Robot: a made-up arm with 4 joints.
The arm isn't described. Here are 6 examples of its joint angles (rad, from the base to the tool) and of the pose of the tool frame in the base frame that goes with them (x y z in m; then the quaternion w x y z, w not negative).
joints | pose
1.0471 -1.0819 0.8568 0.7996 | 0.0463 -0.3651 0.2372 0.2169 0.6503 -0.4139 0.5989
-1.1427 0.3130 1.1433 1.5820 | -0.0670 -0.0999 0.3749 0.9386 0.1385 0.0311 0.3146
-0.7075 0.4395 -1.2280 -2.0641 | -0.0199 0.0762 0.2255 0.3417 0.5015 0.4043 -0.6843
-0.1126 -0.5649 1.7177 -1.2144 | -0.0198 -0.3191 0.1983 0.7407 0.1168 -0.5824 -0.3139
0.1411 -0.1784 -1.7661 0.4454 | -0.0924 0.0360 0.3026 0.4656 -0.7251 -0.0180 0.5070
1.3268 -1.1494 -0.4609 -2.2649 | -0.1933 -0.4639 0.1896 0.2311 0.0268 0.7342 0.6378
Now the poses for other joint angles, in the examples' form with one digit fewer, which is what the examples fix.
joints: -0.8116 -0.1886 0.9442 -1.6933
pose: -0.075 -0.129 0.400 0.299 -0.486 -0.821 -0.017
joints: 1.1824 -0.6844 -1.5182 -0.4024
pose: -0.280 -0.287 0.351 0.306 -0.450 -0.800 0.252
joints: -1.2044 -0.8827 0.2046 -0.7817
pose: -0.005 0.143 0.279 0.471 -0.301 -0.427 0.710
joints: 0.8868 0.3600 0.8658 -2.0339
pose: -0.155 -0.452 0.117 0.404 -0.409 -0.419 -0.703
